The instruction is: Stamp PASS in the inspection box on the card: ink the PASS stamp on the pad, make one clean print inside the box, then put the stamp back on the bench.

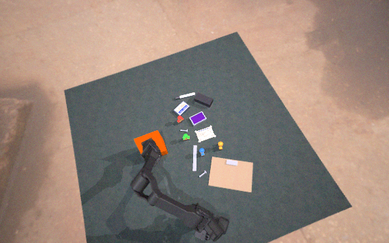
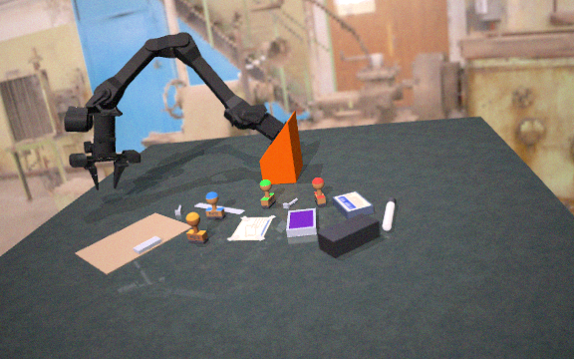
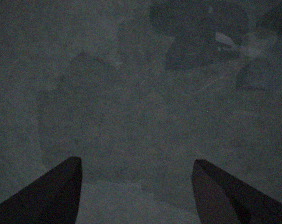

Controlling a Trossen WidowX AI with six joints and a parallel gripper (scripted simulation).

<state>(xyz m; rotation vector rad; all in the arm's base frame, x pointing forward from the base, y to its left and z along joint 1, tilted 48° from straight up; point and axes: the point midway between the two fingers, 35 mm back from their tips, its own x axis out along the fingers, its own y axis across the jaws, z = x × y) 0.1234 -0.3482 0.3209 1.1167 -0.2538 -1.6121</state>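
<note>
Now: the blue stamp 340 mm to the left of my gripper tip, 120 mm ahead of it and 40 mm below it. From my gripper tip the other things lie so: card 430 mm to the left, 190 mm ahead, 60 mm below; green-knobbed stamp 460 mm to the left, 70 mm ahead, 40 mm below; orange stamp 320 mm to the left, 230 mm ahead, 40 mm below.
</note>
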